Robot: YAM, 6 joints.
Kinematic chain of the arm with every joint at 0, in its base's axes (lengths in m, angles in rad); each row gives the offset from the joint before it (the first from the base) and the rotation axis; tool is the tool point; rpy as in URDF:
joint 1: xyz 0 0 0.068 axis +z
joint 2: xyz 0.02 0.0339 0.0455 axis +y
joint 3: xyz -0.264 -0.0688 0 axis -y
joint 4: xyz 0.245 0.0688 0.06 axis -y
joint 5: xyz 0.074 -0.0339 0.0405 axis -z
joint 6: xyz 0.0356 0 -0.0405 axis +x
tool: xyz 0 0 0 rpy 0 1.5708 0
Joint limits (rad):
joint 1: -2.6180..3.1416
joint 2: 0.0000..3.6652
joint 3: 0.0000..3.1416
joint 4: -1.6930..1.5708
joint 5: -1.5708..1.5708
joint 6: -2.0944..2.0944
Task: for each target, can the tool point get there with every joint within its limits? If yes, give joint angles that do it. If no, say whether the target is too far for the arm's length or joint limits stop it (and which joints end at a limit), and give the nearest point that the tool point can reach.
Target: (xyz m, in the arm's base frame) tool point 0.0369 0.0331 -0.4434
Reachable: no: joint limits stop it (at a limit: joint 2) | nearest point 0.0708 0.0635 -0.3462 | short by 0.107 m
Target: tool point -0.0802 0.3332 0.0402
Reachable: yes | joints 1.7995 2.1966 0.6581 1.1221 -0.0713 -1.4976
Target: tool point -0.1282 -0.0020 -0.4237
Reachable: no: joint limits stop it (at a limit: joint 1, joint 2) | nearest point -0.1455 -0.0007 -0.3653 | short by 0.061 m
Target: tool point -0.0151 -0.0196 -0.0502
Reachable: yes | joints -1.7101 3.3425 0.7612 -1.2702 0.3495 0.8305
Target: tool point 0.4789 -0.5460 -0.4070
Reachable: no: too far | nearest point 0.3490 -0.3980 -0.2468 | short by 0.254 m
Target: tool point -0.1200 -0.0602 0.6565
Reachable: yes | joints 0.7113 1.0059 2.5608 -0.5515 -1.1706 0.1514
